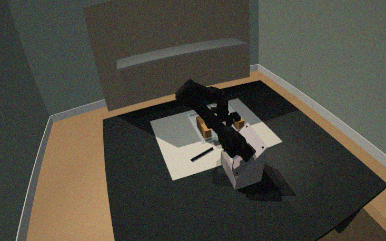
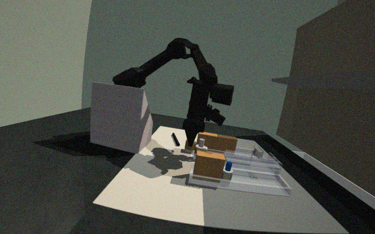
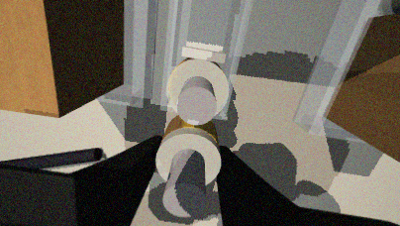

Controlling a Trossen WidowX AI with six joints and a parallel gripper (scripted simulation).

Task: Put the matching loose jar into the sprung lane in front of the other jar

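Now: gripper tip 130 mm to the left of the blue-capped jar, 110 mm short of it and 10 mm above it. Also, from my gripper tip: black stick 150 mm to the left, 60 mm behind, 40 mm below; shelf 550 mm ahead, 320 mm above, 20 mm to the left.
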